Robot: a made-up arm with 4 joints. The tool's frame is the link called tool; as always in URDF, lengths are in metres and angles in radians. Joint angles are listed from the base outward. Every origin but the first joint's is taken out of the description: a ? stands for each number. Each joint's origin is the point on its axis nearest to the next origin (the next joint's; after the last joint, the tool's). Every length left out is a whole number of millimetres.
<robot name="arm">
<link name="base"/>
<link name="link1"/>
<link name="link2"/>
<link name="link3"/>
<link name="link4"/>
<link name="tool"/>
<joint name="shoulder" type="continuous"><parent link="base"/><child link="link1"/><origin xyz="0.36 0 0.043"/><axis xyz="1 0 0"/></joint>
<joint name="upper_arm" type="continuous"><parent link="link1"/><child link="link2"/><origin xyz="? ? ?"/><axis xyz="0 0 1"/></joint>
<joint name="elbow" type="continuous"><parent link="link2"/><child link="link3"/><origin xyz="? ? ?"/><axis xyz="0 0 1"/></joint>
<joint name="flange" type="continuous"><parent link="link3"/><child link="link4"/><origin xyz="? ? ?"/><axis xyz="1 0 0"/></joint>
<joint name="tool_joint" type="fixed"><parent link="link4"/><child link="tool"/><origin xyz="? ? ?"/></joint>
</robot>
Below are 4 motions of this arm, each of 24 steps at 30 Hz.
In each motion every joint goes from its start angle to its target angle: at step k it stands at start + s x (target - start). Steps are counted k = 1, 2, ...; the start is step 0. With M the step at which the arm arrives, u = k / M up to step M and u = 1 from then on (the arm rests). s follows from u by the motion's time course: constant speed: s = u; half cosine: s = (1 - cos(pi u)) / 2; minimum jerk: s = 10 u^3 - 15 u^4 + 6 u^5.
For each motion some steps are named. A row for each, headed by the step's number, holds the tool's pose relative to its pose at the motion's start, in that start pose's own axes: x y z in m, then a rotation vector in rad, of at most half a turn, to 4 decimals.
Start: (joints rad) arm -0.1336 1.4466 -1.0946 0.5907
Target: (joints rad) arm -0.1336 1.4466 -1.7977 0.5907
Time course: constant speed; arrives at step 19
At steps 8, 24:
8: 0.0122 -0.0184 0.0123 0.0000 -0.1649 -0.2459
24: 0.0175 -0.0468 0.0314 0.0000 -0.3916 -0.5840

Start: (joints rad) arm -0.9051 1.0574 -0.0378 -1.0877
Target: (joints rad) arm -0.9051 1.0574 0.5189 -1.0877
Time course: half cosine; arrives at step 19
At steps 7, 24:
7: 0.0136 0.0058 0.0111 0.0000 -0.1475 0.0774
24: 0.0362 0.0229 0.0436 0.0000 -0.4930 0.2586

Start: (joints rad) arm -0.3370 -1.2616 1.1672 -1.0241
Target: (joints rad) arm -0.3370 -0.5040 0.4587 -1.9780
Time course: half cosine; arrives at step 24
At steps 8, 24:
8: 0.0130 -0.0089 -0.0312 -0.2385 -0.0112 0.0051
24: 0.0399 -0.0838 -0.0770 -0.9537 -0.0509 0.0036

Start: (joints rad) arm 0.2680 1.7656 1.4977 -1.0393
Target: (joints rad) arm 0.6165 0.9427 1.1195 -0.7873
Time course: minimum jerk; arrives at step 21
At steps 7, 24:
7: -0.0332 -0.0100 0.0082 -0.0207 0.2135 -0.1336
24: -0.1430 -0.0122 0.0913 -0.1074 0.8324 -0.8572

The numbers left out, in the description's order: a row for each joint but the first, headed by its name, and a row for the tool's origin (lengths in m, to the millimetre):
upper_arm: 0 -0.029 0.364
elbow: 0.09 0.038 0
flange: 0.068 -0.135 0
tool: 0 0.193 -0.048

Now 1 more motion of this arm.
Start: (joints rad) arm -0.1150 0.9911 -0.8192 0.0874
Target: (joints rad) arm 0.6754 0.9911 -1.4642 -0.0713
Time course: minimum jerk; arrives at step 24
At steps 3, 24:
3: -0.0001 -0.0048 0.0017 0.0100 -0.0030 -0.0101
24: -0.0222 -0.2996 -0.0344 0.6410 0.1145 -0.6057

